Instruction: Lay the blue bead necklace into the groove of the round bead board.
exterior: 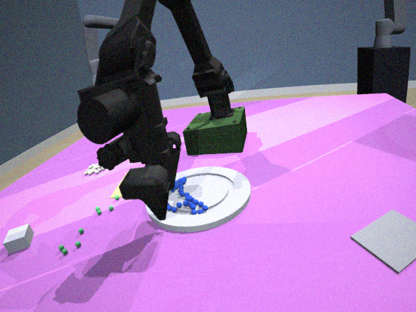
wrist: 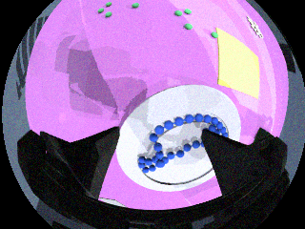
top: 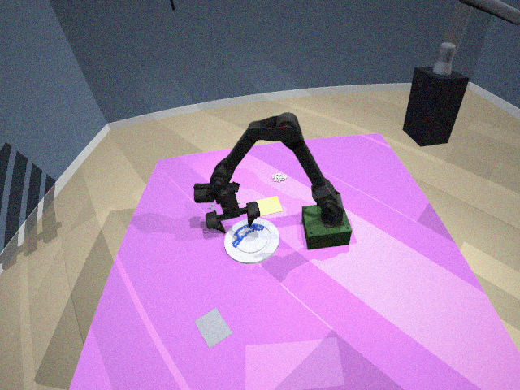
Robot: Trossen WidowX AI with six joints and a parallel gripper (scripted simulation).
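Right now the round white bead board is 50 mm behind my gripper tip, 40 mm to the left of it and 10 mm below it. From my gripper tip the other things lie so: yellow sheet 120 mm behind, 110 mm to the right, 20 mm below; grey tile 350 mm to the left, 90 mm ahead, 20 mm below; cube 280 mm to the right, 100 mm ahead, 10 mm below.
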